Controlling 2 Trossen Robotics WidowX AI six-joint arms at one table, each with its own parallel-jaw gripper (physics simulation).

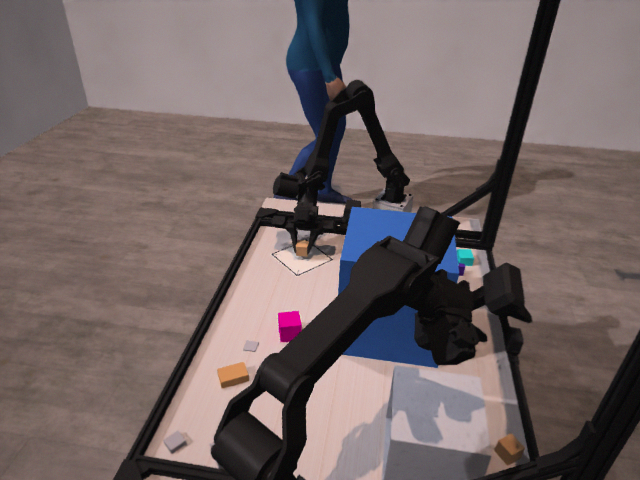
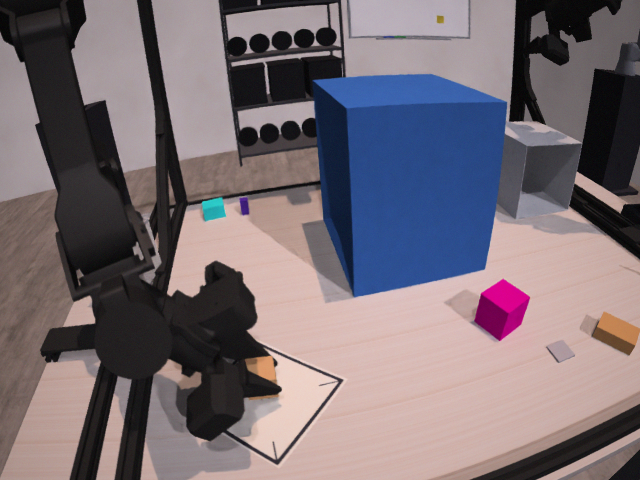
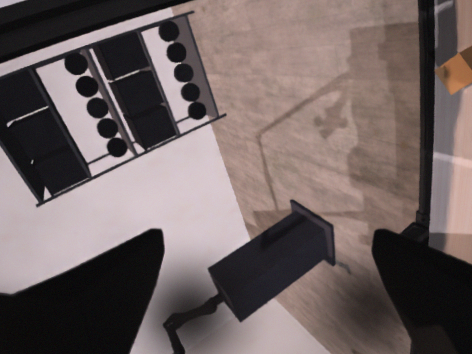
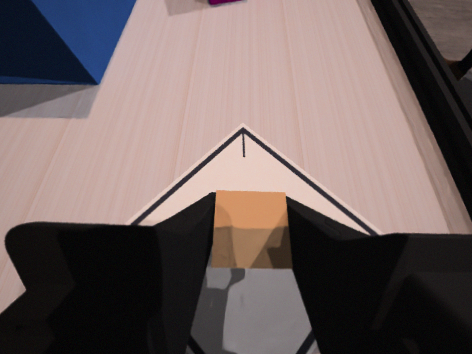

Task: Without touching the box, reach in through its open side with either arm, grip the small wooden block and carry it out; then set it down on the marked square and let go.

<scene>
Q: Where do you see a marked square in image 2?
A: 271, 428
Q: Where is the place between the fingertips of my left gripper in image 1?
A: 507, 329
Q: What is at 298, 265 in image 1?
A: A marked square.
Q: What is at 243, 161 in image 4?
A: A marked square.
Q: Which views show my right gripper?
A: Image 1, image 2 and image 4 only.
</scene>
